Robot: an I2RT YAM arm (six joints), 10 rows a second.
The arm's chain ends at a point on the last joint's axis. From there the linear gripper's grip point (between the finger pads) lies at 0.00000 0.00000 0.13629 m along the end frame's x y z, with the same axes.
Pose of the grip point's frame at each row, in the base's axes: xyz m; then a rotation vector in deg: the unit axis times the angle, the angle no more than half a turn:
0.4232 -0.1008 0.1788 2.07 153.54 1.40
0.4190 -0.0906 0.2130 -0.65 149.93 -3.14
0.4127 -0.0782 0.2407 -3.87 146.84 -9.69
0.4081 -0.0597 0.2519 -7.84 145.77 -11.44
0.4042 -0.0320 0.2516 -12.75 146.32 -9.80
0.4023 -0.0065 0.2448 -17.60 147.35 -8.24
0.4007 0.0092 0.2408 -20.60 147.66 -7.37
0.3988 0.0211 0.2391 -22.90 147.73 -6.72
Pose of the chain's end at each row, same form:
0.3625 -0.1023 0.3008 2.07 153.54 1.40
0.3508 -0.0856 0.3309 -0.65 149.93 -3.14
0.3386 -0.0637 0.3542 -3.87 146.84 -9.69
0.3320 -0.0443 0.3639 -7.84 145.77 -11.44
0.3294 -0.0218 0.3651 -12.75 146.32 -9.80
0.3303 -0.0010 0.3604 -17.60 147.35 -8.24
0.3301 0.0120 0.3573 -20.60 147.66 -7.37
0.3291 0.0218 0.3562 -22.90 147.73 -6.72

